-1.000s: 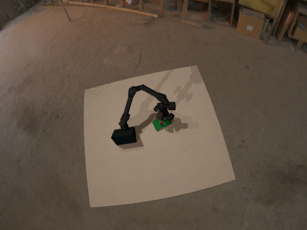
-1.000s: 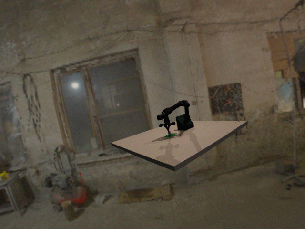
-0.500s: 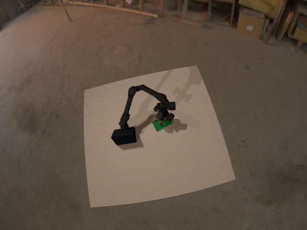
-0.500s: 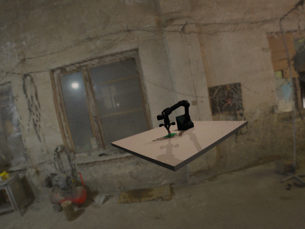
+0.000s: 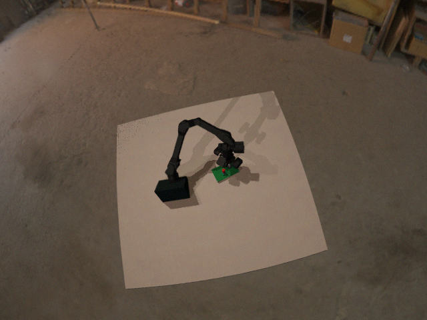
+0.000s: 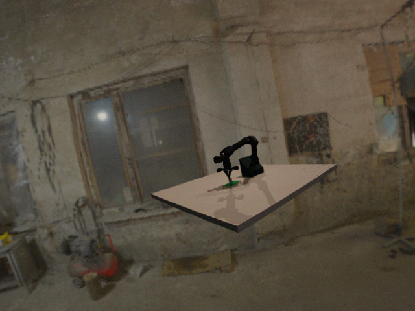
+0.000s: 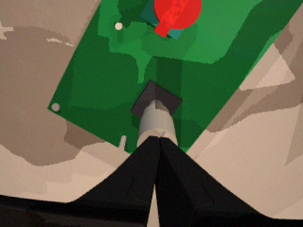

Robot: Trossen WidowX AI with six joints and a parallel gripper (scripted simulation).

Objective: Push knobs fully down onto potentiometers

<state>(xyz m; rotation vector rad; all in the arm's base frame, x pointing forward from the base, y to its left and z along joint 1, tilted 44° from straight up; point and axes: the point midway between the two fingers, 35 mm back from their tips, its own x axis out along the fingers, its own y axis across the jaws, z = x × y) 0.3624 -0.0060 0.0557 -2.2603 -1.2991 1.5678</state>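
My gripper tip is now 1 cm above the grey knob. The rest, counted from my gripper tip: red knob 5 cm behind, 3 cm to the right, 2 cm below.
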